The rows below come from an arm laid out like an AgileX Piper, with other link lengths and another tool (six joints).
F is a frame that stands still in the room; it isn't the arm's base.
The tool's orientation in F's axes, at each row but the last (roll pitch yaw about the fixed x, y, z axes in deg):
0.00, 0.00, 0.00
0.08, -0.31, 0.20
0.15, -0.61, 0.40
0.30, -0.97, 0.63
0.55, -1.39, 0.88
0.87, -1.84, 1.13
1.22, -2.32, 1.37
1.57, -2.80, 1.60
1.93, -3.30, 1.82
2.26, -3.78, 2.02
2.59, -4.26, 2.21
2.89, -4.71, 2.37
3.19, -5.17, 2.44
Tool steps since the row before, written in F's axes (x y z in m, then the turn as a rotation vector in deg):
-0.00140, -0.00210, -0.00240, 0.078, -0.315, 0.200
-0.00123, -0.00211, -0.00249, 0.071, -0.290, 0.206
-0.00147, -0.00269, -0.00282, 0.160, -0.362, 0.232
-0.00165, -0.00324, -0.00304, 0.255, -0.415, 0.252
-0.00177, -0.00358, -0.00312, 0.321, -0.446, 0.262
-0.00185, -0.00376, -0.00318, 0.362, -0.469, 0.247
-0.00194, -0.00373, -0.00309, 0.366, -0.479, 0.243
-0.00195, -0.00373, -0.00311, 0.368, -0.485, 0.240
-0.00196, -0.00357, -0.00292, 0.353, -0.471, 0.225
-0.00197, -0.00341, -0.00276, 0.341, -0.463, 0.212
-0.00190, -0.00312, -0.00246, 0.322, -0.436, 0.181
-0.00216, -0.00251, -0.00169, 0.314, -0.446, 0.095
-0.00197, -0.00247, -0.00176, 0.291, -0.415, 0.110
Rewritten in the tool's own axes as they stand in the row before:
-0.00140, -0.00210, -0.00240, 0.078, -0.315, 0.200
-0.00125, -0.00211, -0.00248, 0.071, -0.290, 0.206
-0.00152, -0.00269, -0.00280, 0.160, -0.363, 0.231
-0.00174, -0.00324, -0.00299, 0.255, -0.416, 0.250
-0.00190, -0.00358, -0.00304, 0.320, -0.448, 0.259
-0.00202, -0.00377, -0.00306, 0.360, -0.472, 0.243
-0.00215, -0.00375, -0.00293, 0.364, -0.483, 0.239
-0.00220, -0.00376, -0.00290, 0.366, -0.489, 0.236
-0.00224, -0.00360, -0.00268, 0.350, -0.475, 0.221
-0.00227, -0.00344, -0.00248, 0.338, -0.467, 0.209
-0.00220, -0.00315, -0.00216, 0.318, -0.441, 0.178
-0.00239, -0.00249, -0.00137, 0.302, -0.454, 0.093
-0.00222, -0.00247, -0.00143, 0.282, -0.422, 0.109

